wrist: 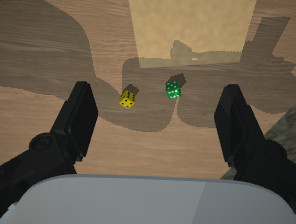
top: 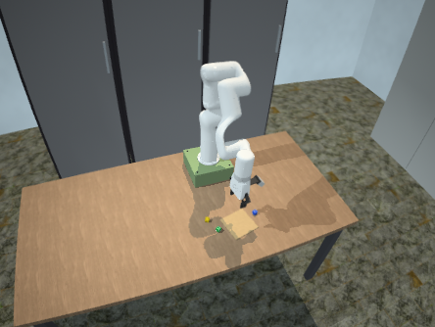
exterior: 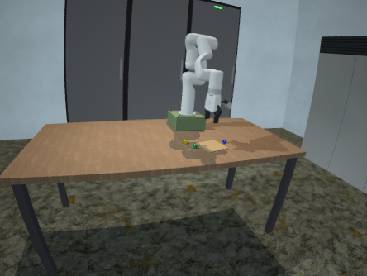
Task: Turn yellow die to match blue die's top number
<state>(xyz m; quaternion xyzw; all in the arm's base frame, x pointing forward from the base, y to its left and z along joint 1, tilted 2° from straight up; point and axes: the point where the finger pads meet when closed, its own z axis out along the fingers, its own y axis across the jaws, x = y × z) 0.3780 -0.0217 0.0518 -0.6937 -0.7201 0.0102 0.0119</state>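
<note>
My hand is 4 cm past the yellow die, 14 cm to the left of it and 14 cm above it. Also, from my hand: blue die 1 cm ahead, 11 cm to the left, 14 cm below; tan mat 4 cm ahead, 15 cm below; green die 3 cm ahead, 11 cm to the right, 14 cm below.
</note>
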